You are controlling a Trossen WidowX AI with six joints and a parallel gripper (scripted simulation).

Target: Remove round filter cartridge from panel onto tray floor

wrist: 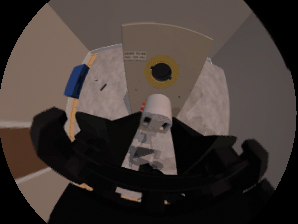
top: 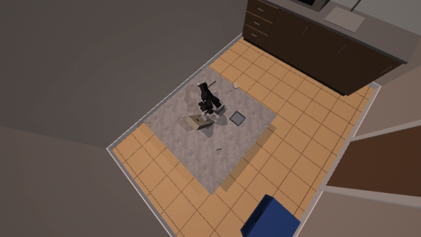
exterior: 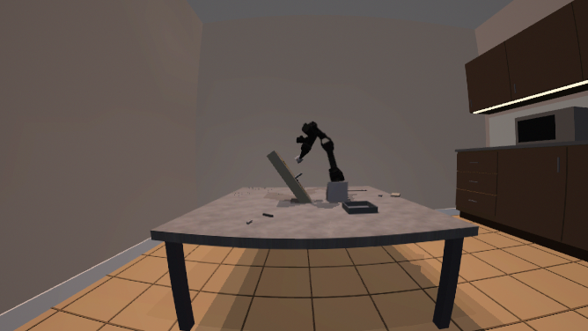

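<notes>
The dark square tray lies 340 mm behind my gripper tip, 250 mm to the left of it and 270 mm below it. Round my gripper tip: tan service panel 70 mm ahead, 10 mm to the left, 110 mm below; then round filter cartridge right at my gripper tip; then small tan block 700 mm behind, 130 mm to the right, 270 mm below.
</notes>
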